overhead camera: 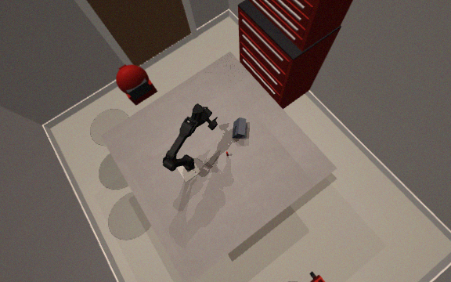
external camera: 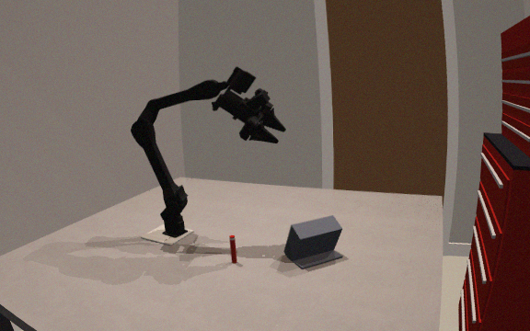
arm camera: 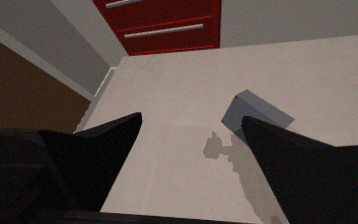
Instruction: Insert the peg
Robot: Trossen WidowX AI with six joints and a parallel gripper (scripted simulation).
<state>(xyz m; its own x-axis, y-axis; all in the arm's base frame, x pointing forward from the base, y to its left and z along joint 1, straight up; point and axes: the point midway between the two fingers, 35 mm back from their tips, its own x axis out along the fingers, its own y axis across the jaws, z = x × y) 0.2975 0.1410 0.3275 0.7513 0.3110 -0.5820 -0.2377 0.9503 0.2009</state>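
Now: the red peg 25 cm below my gripper tip, 22 cm to the right of it and 4 cm behind it. From my gripper tip the other things lie so: grey sloped panel 26 cm below, 14 cm ahead, 10 cm to the right.
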